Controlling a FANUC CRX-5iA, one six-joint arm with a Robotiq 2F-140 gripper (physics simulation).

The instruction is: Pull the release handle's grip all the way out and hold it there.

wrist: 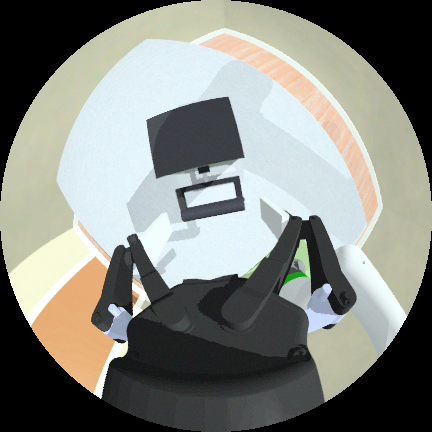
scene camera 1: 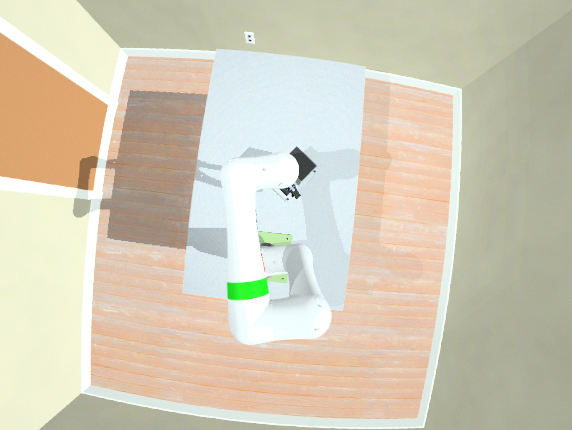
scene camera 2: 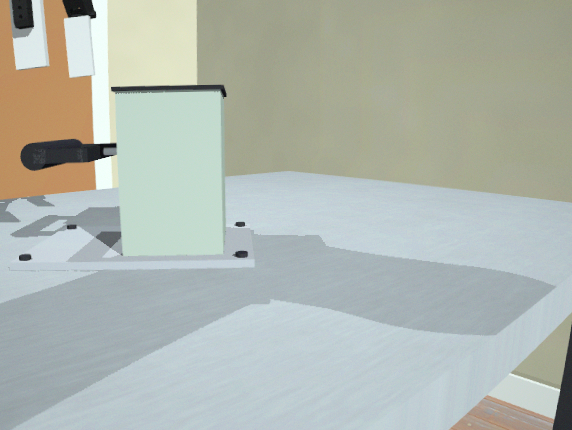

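The release handle's housing [scene camera 2: 172, 170] is a pale green box with a dark lid [scene camera 1: 304, 162] [wrist: 195, 137]. The dark, frame-shaped grip [scene camera 2: 37, 156] [wrist: 214, 209] stands out from one side of it, and a short light rod [scene camera 2: 110, 149] shows between the grip and the housing. My gripper [scene camera 2: 56, 71] [wrist: 213, 214] is open and empty. In scene camera 2 its pale fingertips hang above the grip, apart from it. In the wrist view the grip's bar lies lengthwise across the space between the fingertips. In scene camera 1 the arm hides most of the gripper.
The housing stands on a white base plate [scene camera 2: 150, 263] with dark bolts on the pale table [scene camera 1: 280, 100] [scene camera 2: 425, 225] [wrist: 110, 125]. The white arm [scene camera 1: 242, 225] reaches over the table from its green mounting plate [scene camera 1: 277, 238]. Walls and a wooden floor [scene camera 1: 250, 385] surround the table.
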